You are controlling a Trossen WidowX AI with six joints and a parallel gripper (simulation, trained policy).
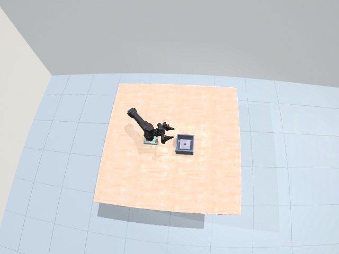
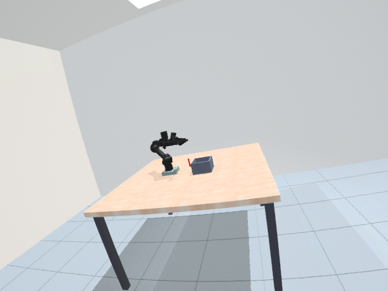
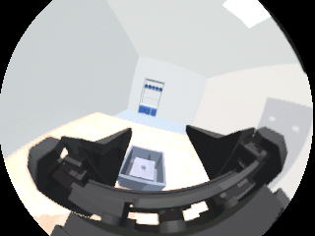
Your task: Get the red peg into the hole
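Right now my gripper tip is 80 mm past the red peg, 180 mm to the right of it and 250 mm above it. Round my gripper tip: plate: 80 mm ahead, 240 mm below; then grey-blue box: 80 mm ahead, 260 mm below.
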